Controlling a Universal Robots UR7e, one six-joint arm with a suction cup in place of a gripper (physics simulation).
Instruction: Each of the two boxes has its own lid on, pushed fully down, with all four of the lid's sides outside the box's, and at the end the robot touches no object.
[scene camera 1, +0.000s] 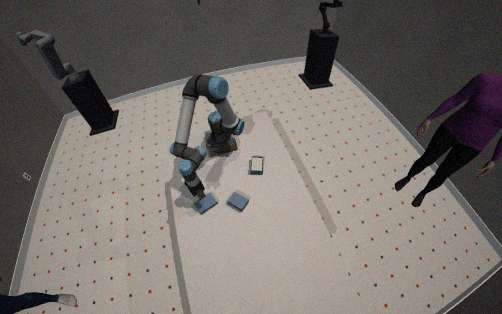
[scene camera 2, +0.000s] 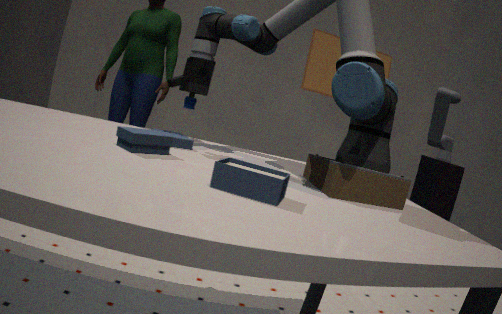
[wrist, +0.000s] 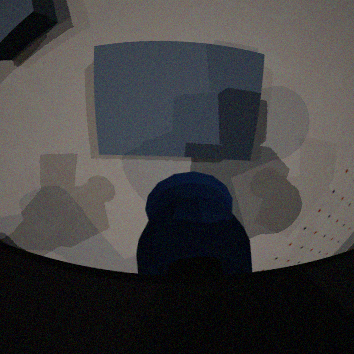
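Larger blue-grey lid (wrist: 159, 97), visible. Smaller blue-grey lid (scene camera 2: 133, 135), visible. My suction cup (wrist: 189, 214), visible too.
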